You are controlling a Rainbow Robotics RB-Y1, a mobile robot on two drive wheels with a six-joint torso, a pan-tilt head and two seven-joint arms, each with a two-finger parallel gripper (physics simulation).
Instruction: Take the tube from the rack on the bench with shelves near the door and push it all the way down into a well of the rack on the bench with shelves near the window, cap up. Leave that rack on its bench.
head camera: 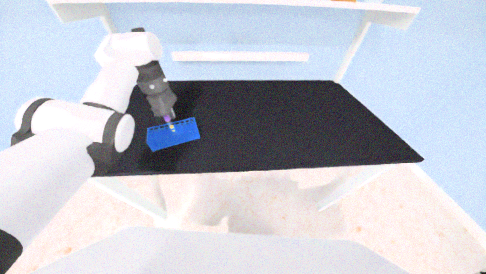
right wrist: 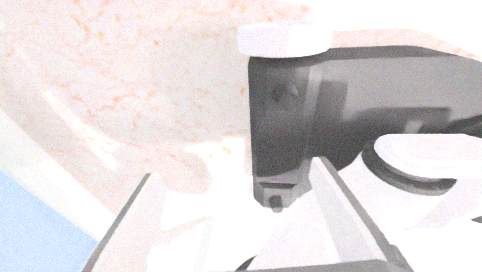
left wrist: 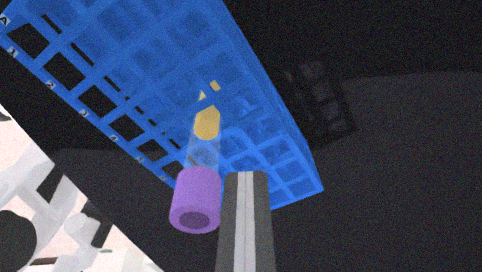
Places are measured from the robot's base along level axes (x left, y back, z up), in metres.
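Where they show: left gripper, fingertip midpoint: (head camera: 172, 117) (left wrist: 247, 184); right gripper, fingertip midpoint: (right wrist: 235, 174).
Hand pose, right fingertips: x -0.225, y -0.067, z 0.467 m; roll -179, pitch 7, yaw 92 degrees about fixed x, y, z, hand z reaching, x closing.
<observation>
After its pixels a point has its place.
A blue rack (head camera: 174, 139) @[x 0.310, y -0.470, z 0.930 m] (left wrist: 295, 140) @[x 0.272, y -0.558, z 0.945 m] lies at the left of the black bench top (head camera: 280, 120) @[x -0.182, y -0.653, z 0.915 m]. A tube with a purple cap (head camera: 167, 119) @[x 0.313, y -0.492, z 1.025 m] (left wrist: 196, 195) @[x 0.328, y -0.502, z 1.029 m] and yellow contents stands in the rack, cap up, with its cap above the rack's top grid. How deep it sits cannot be told exactly. My left gripper (head camera: 172, 114) @[x 0.308, y -0.520, z 1.011 m] (left wrist: 247, 184) @[x 0.308, y -0.520, z 1.011 m] is shut and empty, its fingertips close beside the cap, to the right of it in the left wrist view. My right gripper (right wrist: 235, 174) @[x -0.225, y -0.067, z 0.467 m] is open and empty, over the pale floor.
A white shelf (head camera: 240, 6) runs above the bench, with a pale bar (head camera: 240, 57) @[x 0.059, y -1.075, z 1.084 m] on the wall behind. White bench legs (head camera: 352, 188) @[x -0.720, y -0.471, z 0.527 m] show below the front edge. Dark and white robot parts (right wrist: 280, 125) @[x -0.089, y -0.003, z 0.191 m] stand behind the right fingers in the right wrist view.
</observation>
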